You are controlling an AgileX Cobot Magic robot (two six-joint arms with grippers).
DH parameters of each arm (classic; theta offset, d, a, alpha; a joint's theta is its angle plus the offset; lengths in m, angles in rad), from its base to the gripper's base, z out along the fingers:
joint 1: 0 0.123 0 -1.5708
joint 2: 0.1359 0 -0.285 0
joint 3: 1.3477 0 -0.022 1.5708
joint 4: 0 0.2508 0 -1.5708
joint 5: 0 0 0.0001 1.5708
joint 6: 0 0.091 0 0
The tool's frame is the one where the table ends.
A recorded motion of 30 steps. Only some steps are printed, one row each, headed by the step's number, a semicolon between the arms.
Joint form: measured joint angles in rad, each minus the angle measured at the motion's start. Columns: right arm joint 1, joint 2, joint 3, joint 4, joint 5, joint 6; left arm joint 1, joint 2, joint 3, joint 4, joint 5, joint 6.
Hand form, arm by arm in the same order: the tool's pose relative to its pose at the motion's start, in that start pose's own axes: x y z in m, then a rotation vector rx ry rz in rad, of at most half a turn. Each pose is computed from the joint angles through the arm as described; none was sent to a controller.
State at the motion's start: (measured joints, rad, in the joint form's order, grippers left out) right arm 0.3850 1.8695 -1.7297 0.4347 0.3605 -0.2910; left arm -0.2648 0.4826 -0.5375 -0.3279 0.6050 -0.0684
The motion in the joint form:
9: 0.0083 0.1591 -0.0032 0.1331 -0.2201 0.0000; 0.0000 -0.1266 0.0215 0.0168 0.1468 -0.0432
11: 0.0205 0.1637 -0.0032 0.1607 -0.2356 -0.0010; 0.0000 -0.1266 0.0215 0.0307 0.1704 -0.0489
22: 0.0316 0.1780 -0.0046 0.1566 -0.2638 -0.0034; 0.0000 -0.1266 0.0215 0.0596 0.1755 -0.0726
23: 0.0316 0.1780 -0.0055 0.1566 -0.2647 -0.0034; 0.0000 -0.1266 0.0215 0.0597 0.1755 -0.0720
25: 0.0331 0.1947 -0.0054 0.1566 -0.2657 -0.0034; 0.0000 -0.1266 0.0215 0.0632 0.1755 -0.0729
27: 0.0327 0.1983 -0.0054 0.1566 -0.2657 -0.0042; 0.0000 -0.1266 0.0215 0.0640 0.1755 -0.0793
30: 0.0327 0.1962 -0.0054 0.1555 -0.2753 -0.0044; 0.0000 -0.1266 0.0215 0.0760 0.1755 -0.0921
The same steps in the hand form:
9: 0.0364 -0.0156 0.0575 0.0542 -0.0661 0.1443; 0.0207 0.0006 -0.0214 0.0109 0.0482 -0.0094
11: 0.0375 -0.0104 0.0597 0.0453 -0.0754 0.1667; 0.0227 0.0017 -0.0215 -0.0012 0.0706 -0.0047
22: 0.0411 -0.0074 0.0649 0.0489 -0.0862 0.1574; 0.0230 0.0036 -0.0216 -0.0220 0.0730 -0.0070
23: 0.0407 -0.0074 0.0648 0.0490 -0.0879 0.1574; 0.0230 0.0036 -0.0216 -0.0221 0.0730 -0.0064
25: 0.0473 -0.0083 0.0706 0.0516 -0.0721 0.1583; 0.0229 0.0038 -0.0216 -0.0244 0.0727 -0.0047
27: 0.0488 -0.0088 0.0718 0.0527 -0.0687 0.1580; 0.0229 0.0039 -0.0216 -0.0252 0.0726 -0.0105
30: 0.0471 -0.0090 0.0710 0.0559 -0.0796 0.1564; 0.0228 0.0046 -0.0216 -0.0337 0.0713 -0.0144

